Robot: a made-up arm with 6 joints. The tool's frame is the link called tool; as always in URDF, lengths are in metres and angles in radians.
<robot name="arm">
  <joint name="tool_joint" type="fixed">
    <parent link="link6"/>
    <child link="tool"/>
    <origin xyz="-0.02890 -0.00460 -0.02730" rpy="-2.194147 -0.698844 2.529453"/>
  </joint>
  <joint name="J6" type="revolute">
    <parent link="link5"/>
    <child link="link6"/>
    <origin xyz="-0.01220 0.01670 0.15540" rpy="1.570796 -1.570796 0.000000"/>
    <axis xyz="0 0 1"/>
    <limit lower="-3.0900" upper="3.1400" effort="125" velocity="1.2"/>
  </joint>
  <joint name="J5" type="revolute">
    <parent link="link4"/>
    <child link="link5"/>
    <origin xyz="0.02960 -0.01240 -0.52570" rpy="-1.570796 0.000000 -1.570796"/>
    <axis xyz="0 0 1"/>
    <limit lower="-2.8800" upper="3.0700" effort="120" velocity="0.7"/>
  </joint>
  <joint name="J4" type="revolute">
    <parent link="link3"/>
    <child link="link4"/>
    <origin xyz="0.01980 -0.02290 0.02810" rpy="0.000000 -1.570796 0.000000"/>
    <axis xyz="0 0 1"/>
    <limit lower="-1.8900" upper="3.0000" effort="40" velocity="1"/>
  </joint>
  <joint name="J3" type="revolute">
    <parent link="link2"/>
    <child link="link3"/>
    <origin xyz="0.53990 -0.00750 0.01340" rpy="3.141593 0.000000 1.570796"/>
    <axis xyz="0 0 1"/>
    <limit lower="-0.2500" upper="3.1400" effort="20" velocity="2.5"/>
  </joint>
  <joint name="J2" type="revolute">
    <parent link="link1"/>
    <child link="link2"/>
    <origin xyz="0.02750 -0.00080 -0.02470" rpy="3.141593 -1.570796 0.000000"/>
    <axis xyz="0 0 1"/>
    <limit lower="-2.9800" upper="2.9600" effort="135" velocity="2.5"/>
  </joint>
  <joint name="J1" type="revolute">
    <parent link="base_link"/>
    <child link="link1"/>
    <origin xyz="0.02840 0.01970 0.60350" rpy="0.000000 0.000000 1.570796"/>
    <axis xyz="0 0 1"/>
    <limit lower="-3.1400" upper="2.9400" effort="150" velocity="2.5"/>
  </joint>
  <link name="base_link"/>
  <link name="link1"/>
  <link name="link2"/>
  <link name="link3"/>
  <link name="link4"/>
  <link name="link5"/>
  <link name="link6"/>
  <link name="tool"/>
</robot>
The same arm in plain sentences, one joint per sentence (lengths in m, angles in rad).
The arm has six revolute joints in a row. What follows holds with every joint at zero, and every direction is one of the base frame's.
The first joint sits 0.0284 m along +x and 0.0197 m along +y and 0.6035 m along +z from the base frame's origin and rotates about +z, from -3.14 to 2.94 rad.
The second joint sits 0.0008 m along +x and 0.0275 m along +y and 0.0247 m along -z from the first joint and rotates about +y, from -2.98 to 2.96 rad.
The third joint sits 0.0075 m along -x and 0.0134 m along +y and 0.5399 m along +z from the second joint and rotates about -y, from -0.25 to 3.14 rad.
The fourth joint sits 0.0198 m along +x and 0.0281 m along -y and 0.0229 m along -z from the third joint and rotates about -x, from -1.89 to 3 rad.
The fifth joint sits 0.5257 m along +x and 0.0296 m along -y and 0.0124 m along -z from the fourth joint and rotates about -y, from -2.88 to 3.07 rad.
The sixth joint sits 0.0167 m along +x and 0.1554 m along -y and 0.0122 m along +z from the fifth joint and rotates about -x, from -3.09 to 3.14 rad.
The tool frame, which is the frame that the pose is given for, sits 0.0273 m along +x and 0.0289 m along +y and 0.0046 m along -z from the sixth joint; its axes are the base frame's turned by roll 2.094, pitch -0.4555 and yaw 2.3694 rad (as in URDF: about the fixed x, then y, then z).

